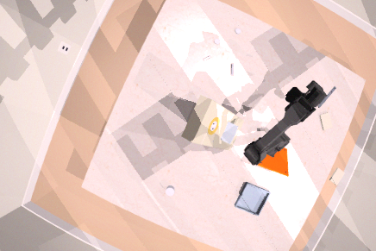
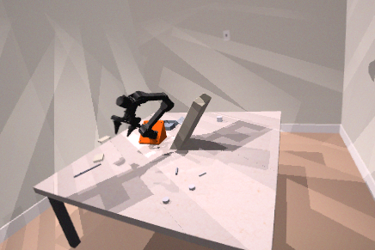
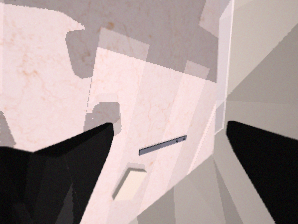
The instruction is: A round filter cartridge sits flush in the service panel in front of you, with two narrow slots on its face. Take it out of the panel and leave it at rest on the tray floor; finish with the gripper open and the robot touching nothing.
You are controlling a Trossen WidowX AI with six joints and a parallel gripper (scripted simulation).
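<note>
Right now my gripper tip is 34 cm short of the white round cartridge, 32 cm to the right of it and 4 cm below it. From my gripper tip the other things lie so: grey-blue tray 9 cm behind, 60 cm to the left, 19 cm below; then beige service panel 29 cm ahead, 32 cm to the left, 3 cm below.
</note>
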